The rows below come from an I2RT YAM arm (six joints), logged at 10 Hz.
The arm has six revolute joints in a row. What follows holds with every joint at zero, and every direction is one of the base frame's.
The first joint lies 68 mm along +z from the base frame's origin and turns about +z.
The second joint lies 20 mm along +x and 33.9 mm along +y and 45.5 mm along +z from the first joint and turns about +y.
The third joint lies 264 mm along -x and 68.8 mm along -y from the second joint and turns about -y.
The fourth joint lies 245 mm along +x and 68.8 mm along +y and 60 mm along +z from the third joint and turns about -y.
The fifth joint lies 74 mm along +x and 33.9 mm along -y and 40.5 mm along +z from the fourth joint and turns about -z.
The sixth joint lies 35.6 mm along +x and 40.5 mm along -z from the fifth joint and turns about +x.
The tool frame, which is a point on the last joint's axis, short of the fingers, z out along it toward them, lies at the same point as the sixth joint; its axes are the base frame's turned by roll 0, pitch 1.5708 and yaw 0 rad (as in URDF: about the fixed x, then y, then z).
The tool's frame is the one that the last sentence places.
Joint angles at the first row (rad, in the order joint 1, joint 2, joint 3, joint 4, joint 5, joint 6):
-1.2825, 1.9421, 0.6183, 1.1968, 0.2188, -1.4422
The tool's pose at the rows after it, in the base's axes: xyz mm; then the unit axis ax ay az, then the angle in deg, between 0 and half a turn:
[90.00, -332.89, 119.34, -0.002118, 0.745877, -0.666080, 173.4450]
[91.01, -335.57, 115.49, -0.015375, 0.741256, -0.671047, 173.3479]
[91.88, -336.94, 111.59, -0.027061, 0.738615, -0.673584, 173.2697]
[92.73, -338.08, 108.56, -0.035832, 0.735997, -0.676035, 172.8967]
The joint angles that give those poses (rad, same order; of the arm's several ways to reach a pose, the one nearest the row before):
-1.2868, 1.9711, 0.6275, 1.2322, 0.1942, -1.4663
-1.2882, 2.0005, 0.6369, 1.2663, 0.1747, -1.4882
-1.2885, 2.0242, 0.6419, 1.2923, 0.1579, -1.5061
-1.2888, 2.0436, 0.6465, 1.3144, 0.1413, -1.5162

